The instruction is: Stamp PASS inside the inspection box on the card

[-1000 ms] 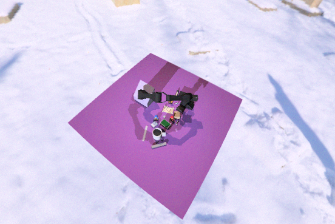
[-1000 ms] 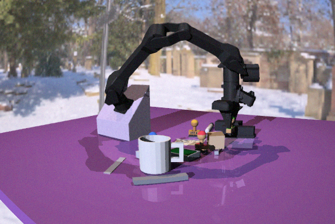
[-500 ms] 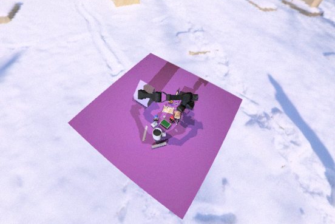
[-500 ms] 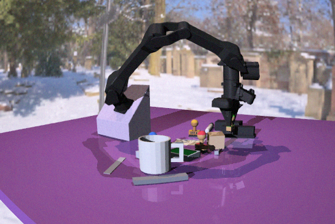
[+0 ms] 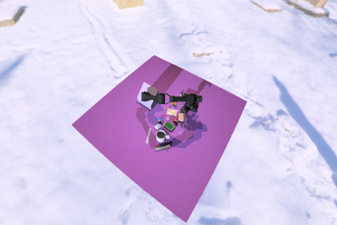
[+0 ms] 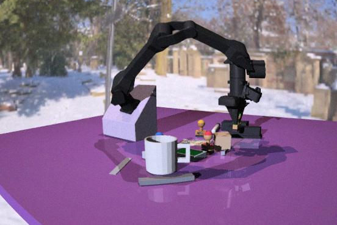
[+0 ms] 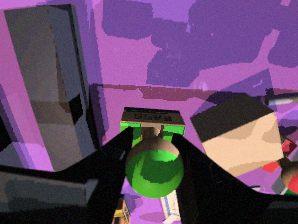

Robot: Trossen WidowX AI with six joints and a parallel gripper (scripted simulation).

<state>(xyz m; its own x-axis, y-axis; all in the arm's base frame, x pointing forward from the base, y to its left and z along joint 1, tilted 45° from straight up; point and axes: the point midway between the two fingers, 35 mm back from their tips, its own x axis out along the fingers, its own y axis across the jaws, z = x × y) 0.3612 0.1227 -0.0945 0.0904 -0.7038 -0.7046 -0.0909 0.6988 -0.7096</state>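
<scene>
The green ink pad is 40 mm behind my gripper tip, 220 mm to the right of it and 60 mm below it. Also, from my gripper tip: red-knobbed stamp (20 mm behind, 140 mm to the right, 40 mm below); green-knob stamp (right at my gripper tip); tan block (10 mm behind, 80 mm to the right, 40 mm below).
</scene>
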